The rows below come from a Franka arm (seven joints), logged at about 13 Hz.
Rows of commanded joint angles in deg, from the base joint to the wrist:
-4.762 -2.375 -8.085 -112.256 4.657 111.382 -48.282
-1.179 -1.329 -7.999 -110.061 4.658 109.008 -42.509
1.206 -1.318 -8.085 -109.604 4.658 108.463 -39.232
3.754 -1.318 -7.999 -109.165 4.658 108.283 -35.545
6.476 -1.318 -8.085 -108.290 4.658 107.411 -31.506
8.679 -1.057 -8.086 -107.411 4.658 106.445 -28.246
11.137 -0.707 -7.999 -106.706 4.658 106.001 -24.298
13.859 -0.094 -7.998 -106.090 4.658 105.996 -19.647
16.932 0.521 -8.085 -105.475 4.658 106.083 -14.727
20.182 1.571 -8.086 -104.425 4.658 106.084 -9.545
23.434 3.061 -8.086 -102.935 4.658 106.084 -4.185
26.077 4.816 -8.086 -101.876 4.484 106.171 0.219
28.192 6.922 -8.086 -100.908 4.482 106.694 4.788
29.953 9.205 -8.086 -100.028 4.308 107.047 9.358
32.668 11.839 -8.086 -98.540 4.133 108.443 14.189
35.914 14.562 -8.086 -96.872 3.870 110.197 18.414
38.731 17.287 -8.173 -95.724 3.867 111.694 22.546
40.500 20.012 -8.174 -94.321 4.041 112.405 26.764
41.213 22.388 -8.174 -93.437 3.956 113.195 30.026
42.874 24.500 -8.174 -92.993 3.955 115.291 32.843
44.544 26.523 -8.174 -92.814 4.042 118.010 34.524
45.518 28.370 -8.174 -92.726 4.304 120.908 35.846
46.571 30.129 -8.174 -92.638 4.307 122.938 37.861
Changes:
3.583 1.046 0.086 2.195 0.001 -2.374 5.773
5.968 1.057 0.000 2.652 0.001 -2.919 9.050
8.516 1.057 0.086 3.091 0.001 -3.099 12.737
11.238 1.057 0.000 3.966 0.001 -3.971 16.776
13.441 1.318 -0.001 4.845 0.001 -4.937 20.036
15.899 1.668 0.086 5.550 0.001 -5.381 23.984
18.621 2.281 0.087 6.166 0.001 -5.386 28.635
21.694 2.896 0.000 6.781 0.001 -5.299 33.555
24.944 3.946 -0.001 7.831 0.001 -5.298 38.737
28.196 5.436 -0.001 9.321 0.001 -5.298 44.097
30.839 7.191 -0.001 10.380 -0.173 -5.211 48.501
32.954 9.297 -0.001 11.348 -0.175 -4.688 53.070
34.715 11.580 -0.001 12.228 -0.349 -4.335 57.640
37.430 14.214 -0.001 13.716 -0.524 -2.939 62.471
40.676 16.937 -0.001 15.384 -0.787 -1.185 66.696
43.493 19.662 -0.088 16.532 -0.790 0.312 70.828
45.262 22.387 -0.089 17.935 -0.616 1.023 75.046
45.975 24.763 -0.089 18.819 -0.701 1.813 78.308
47.636 26.875 -0.089 19.263 -0.702 3.909 81.125
49.306 28.898 -0.089 19.442 -0.615 6.628 82.806
50.280 30.745 -0.089 19.530 -0.353 9.526 84.128
51.333 32.504 -0.089 19.618 -0.350 11.556 86.143

